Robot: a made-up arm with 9 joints. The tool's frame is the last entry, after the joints. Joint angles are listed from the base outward.
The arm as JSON. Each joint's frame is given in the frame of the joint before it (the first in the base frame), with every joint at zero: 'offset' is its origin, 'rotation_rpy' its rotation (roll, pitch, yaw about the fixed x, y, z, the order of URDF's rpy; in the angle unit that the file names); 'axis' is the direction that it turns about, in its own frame. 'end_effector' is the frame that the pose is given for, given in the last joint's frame.
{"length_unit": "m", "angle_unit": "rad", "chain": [
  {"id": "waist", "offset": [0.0, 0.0, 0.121], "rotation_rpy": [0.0, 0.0, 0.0], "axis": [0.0, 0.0, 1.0]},
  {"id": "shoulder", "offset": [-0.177, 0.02, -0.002], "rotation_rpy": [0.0, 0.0, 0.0], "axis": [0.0, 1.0, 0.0]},
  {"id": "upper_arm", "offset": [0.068, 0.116, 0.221], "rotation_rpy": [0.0, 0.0, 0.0], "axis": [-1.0, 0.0, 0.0]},
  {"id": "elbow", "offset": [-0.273, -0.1, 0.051], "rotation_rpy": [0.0, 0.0, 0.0], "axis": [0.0, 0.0, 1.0]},
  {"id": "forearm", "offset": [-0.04, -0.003, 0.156], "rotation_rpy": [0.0, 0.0, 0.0], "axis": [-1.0, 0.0, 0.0]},
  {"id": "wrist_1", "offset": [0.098, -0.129, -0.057], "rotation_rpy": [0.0, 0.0, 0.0], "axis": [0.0, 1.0, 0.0]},
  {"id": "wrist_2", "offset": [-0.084, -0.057, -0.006], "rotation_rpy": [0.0, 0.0, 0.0], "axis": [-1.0, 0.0, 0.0]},
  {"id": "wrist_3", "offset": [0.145, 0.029, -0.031], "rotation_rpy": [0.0, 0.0, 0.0], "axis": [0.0, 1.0, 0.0]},
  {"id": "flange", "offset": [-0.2, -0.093, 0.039], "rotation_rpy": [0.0, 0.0, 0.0], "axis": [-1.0, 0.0, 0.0]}
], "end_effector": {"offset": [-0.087, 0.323, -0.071], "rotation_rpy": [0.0, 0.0, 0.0]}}
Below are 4 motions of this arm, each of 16 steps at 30 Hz.
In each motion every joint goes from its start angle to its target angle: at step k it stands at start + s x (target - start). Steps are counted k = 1, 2, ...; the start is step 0. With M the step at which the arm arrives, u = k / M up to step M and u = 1 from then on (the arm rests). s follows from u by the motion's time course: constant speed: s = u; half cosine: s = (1 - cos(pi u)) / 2; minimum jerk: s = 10 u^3 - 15 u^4 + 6 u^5.
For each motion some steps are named. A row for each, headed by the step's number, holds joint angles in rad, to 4 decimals.
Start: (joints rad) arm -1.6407 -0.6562 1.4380 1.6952 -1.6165 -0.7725 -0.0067 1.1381 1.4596
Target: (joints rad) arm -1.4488 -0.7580 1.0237 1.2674 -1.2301 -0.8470 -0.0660 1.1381 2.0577
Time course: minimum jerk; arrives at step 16
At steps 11, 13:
11: -1.4833 -0.7397 1.0983 1.3444 -1.2997 -0.8336 -0.0553 1.1381 1.9500
13: -1.4582 -0.7530 1.0439 1.2883 -1.2489 -0.8434 -0.0631 1.1381 2.0285

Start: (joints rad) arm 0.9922 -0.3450 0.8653 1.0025 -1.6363 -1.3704 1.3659 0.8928 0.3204
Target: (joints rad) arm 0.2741 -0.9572 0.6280 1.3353 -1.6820 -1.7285 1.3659 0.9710 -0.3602
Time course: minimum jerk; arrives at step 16
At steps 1, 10, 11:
1: 0.9906 -0.3464 0.8648 1.0032 -1.6364 -1.3712 1.3659 0.8930 0.3189
10: 0.4717 -0.7887 0.6933 1.2437 -1.6694 -1.6299 1.3659 0.9495 -0.1729
11: 0.4034 -0.8470 0.6707 1.2754 -1.6738 -1.6640 1.3659 0.9569 -0.2377

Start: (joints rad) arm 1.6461 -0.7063 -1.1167 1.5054 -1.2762 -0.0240 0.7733 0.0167 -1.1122
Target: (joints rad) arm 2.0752 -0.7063 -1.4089 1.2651 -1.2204 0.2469 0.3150 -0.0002 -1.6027
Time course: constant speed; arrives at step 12
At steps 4, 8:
4: 1.7891 -0.7063 -1.2141 1.4253 -1.2576 0.0663 0.6205 0.0111 -1.2757
8: 1.9322 -0.7063 -1.3115 1.3452 -1.2390 0.1566 0.4678 0.0054 -1.4392

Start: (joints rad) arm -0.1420 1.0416 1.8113 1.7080 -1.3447 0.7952 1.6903 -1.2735 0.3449
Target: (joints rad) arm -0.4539 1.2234 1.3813 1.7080 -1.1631 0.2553 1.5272 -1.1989 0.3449
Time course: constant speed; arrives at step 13
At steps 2, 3, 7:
2: -0.1900 1.0696 1.7451 1.7080 -1.3168 0.7121 1.6652 -1.2620 0.3449
3: -0.2140 1.0836 1.7121 1.7080 -1.3028 0.6706 1.6527 -1.2563 0.3449
7: -0.3099 1.1395 1.5798 1.7080 -1.2469 0.5045 1.6025 -1.2333 0.3449

